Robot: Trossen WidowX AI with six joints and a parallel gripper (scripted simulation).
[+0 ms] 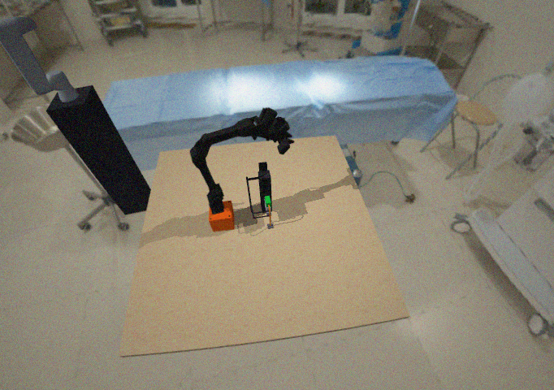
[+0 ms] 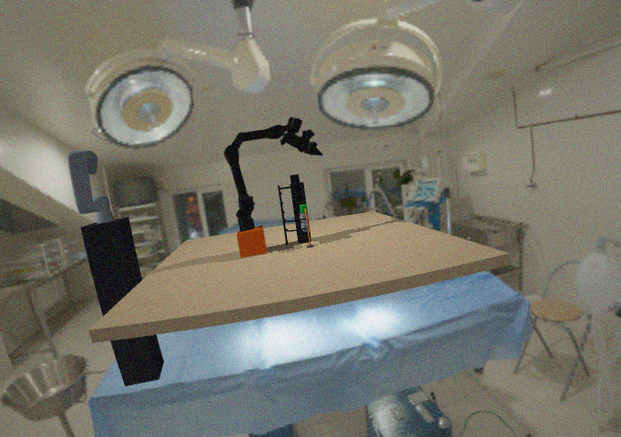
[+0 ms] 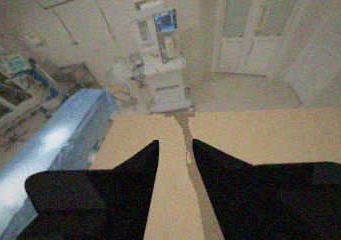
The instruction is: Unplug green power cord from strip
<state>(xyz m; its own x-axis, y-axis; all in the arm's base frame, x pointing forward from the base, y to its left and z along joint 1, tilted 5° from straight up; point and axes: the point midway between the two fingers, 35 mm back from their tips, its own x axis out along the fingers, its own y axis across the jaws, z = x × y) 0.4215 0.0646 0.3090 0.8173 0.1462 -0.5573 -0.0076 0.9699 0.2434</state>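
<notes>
Right now the green plug is 230 mm below my gripper tip, 170 mm behind it and 140 mm to the right of it.
</notes>
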